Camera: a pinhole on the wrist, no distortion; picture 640 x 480 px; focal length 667.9 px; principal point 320.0 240.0 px. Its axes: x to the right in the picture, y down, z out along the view. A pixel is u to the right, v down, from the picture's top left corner.
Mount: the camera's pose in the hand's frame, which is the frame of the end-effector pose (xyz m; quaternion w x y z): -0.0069 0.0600 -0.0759 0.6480 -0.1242 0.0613 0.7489
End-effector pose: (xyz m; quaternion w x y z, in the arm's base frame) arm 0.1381 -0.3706 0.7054 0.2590 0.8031 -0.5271 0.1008
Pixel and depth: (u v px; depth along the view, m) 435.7 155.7 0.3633
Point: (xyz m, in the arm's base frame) -0.0912 -0.5675 0.5497
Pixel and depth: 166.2 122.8 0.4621
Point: 0.0306 -0.6377 0.4087
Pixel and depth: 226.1 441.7 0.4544
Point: -0.0637 -0.4470 0.3433
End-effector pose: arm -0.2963 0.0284 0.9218 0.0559 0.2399 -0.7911 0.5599
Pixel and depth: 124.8 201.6 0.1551
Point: -0.2984 -0.0324 0.8380
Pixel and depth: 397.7 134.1 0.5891
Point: -0.3495 -0.3385 0.5030
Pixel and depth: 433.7 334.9 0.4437
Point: -0.2305 -0.1690 0.5554
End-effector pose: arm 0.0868 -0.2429 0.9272 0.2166 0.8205 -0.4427 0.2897
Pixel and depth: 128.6 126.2 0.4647
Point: 0.1676 -0.5503 0.6552
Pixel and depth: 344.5 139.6 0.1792
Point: 0.0155 -0.3613 0.8672
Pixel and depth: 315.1 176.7 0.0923
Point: 0.0156 -0.2896 0.9201
